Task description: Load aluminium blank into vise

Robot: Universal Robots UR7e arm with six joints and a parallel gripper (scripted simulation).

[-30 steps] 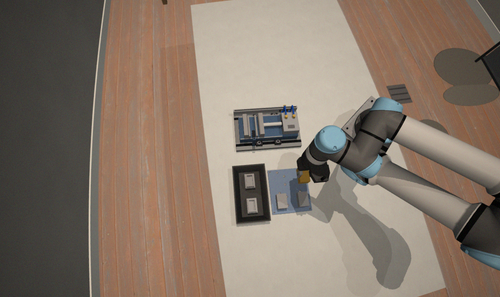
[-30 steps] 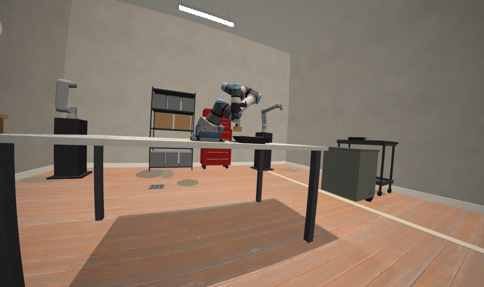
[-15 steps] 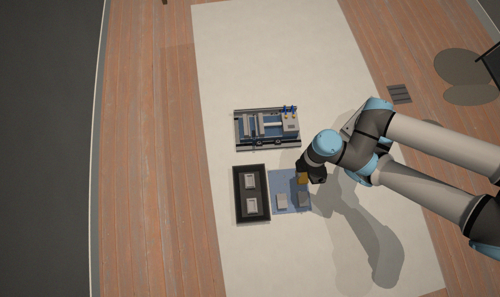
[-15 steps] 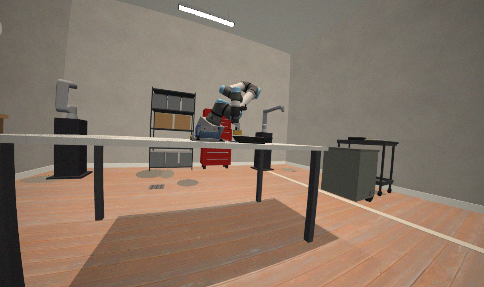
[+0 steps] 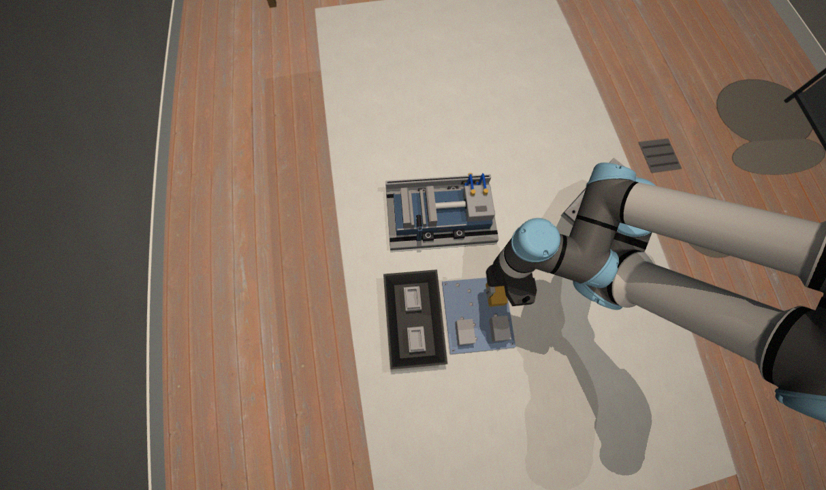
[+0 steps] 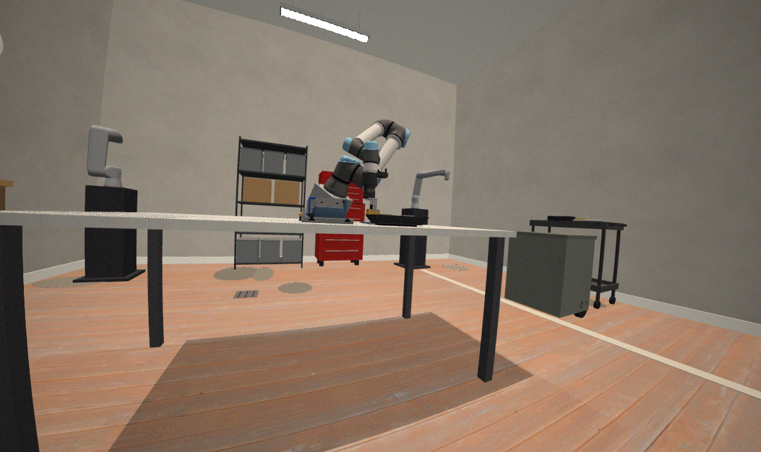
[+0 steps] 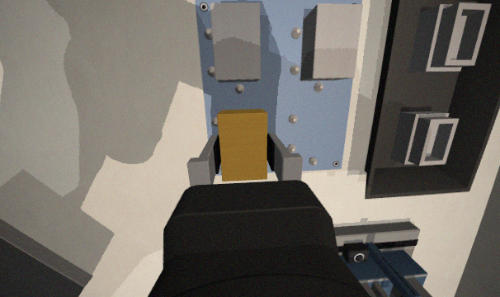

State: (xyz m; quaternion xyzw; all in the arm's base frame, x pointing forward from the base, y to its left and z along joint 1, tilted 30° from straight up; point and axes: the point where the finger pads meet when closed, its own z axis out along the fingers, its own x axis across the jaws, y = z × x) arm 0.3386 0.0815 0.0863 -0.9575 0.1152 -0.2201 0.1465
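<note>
Now: hand 5 cm short of the blue infeed plate, 3 cm to the right of it and 8 cm above it. The rest, counted from my hand: black work stop rod 14 cm ahead, 23 cm to the right, 1 cm above; brass blank 3 cm below; moving jaw 10 cm ahead, 27 cm to the right.
</note>
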